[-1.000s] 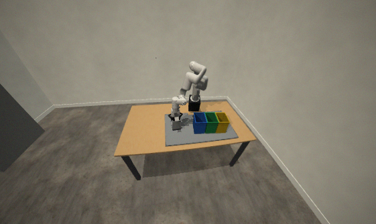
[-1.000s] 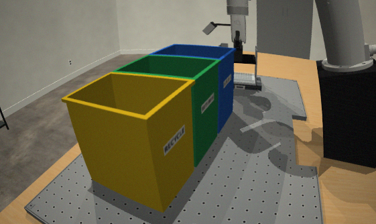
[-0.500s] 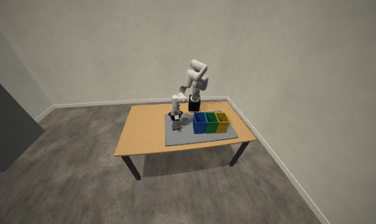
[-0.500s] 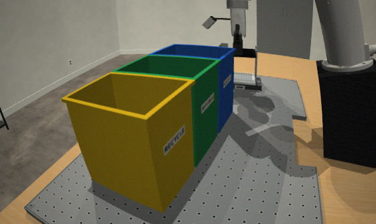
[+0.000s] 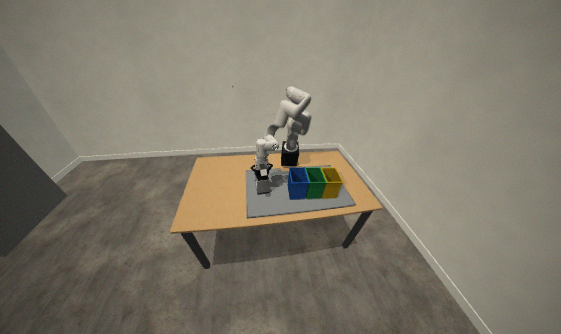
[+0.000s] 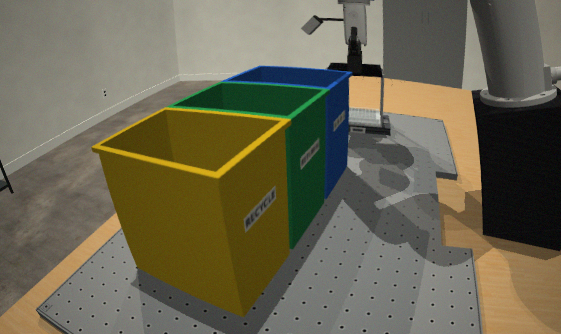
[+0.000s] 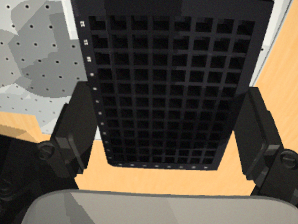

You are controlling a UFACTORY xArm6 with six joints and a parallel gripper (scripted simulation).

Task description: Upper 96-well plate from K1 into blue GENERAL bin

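My hand is 270 mm to the right of the blue bin, 60 mm above it and 50 mm short of it. The rest, counted from my hand: black 96-well plate (10 mm below); then pale plate (130 mm below); then green bin (400 mm to the left, 60 mm below, 50 mm ahead).
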